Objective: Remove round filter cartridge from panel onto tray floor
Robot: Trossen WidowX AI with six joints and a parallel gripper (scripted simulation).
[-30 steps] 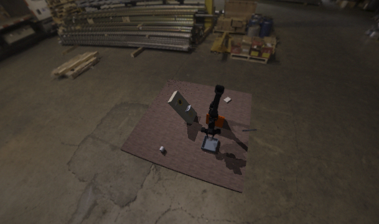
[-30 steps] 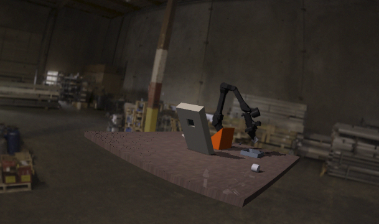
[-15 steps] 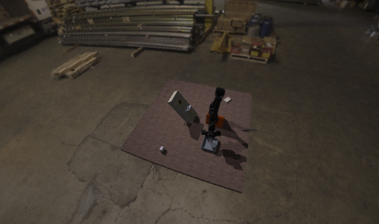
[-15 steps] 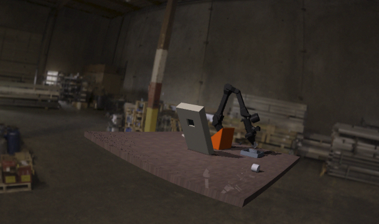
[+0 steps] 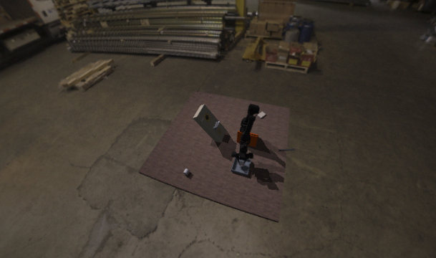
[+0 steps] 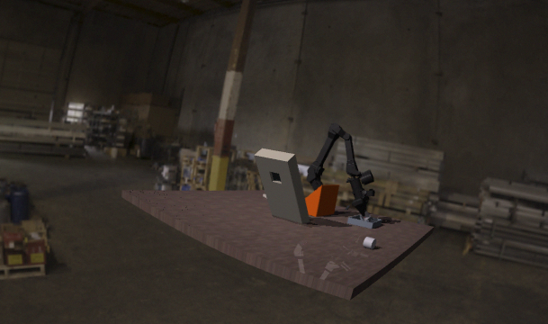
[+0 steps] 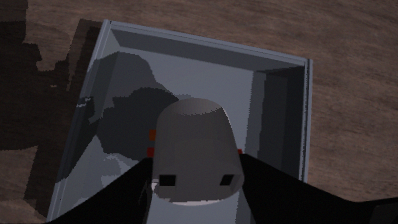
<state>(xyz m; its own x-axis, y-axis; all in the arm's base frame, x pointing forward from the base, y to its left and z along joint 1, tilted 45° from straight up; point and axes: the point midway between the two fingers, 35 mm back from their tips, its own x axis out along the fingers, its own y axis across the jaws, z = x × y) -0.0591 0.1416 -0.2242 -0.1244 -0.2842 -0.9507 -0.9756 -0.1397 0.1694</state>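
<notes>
Now: the round filter cartridge right at my gripper tip. The rest, counted from my gripper tip: beige service panel: 39 cm ahead, 27 cm to the right, 11 cm above; flat white piece: 70 cm to the right, 6 cm behind, 4 cm below; blue-grey tray: 4 cm below, 1 cm to the left.
</notes>
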